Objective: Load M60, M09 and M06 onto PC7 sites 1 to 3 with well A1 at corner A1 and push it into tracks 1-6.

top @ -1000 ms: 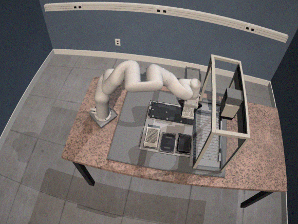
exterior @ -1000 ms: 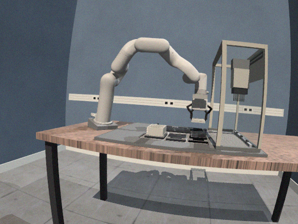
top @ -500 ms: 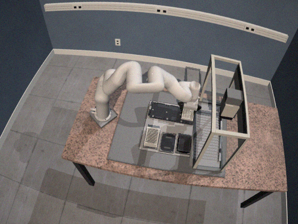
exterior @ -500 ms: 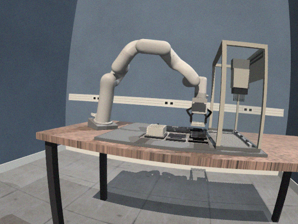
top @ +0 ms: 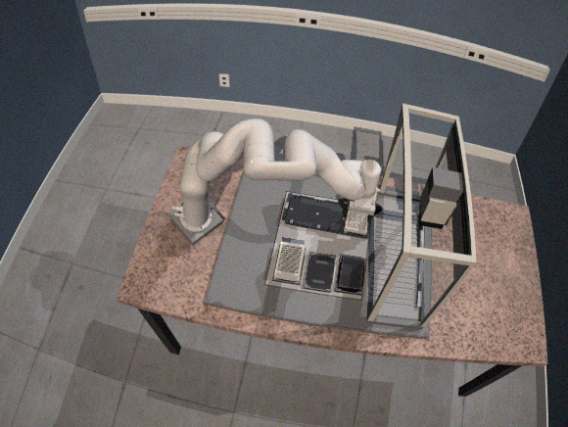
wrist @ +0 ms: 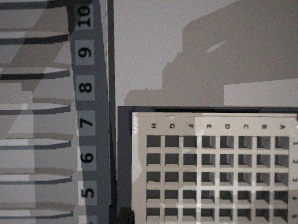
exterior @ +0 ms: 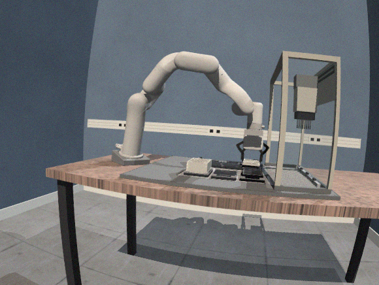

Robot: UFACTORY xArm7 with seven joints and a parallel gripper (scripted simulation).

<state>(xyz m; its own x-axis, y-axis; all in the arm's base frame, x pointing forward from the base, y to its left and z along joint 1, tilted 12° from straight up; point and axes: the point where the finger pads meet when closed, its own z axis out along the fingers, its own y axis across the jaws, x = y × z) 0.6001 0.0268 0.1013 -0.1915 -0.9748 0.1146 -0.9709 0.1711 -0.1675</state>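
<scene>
The white deep-well block M09 is 250 mm behind my hand, 190 mm to the right of it and 10 mm below it. From my hand the other things lie so: dark plate carrier PC7: 110 mm behind, 30 mm below, 20 mm to the left; then dark 384-well plate M60: 230 mm to the right, 40 mm behind, 30 mm below; then white 96-well plate M06: 10 mm below.
</scene>
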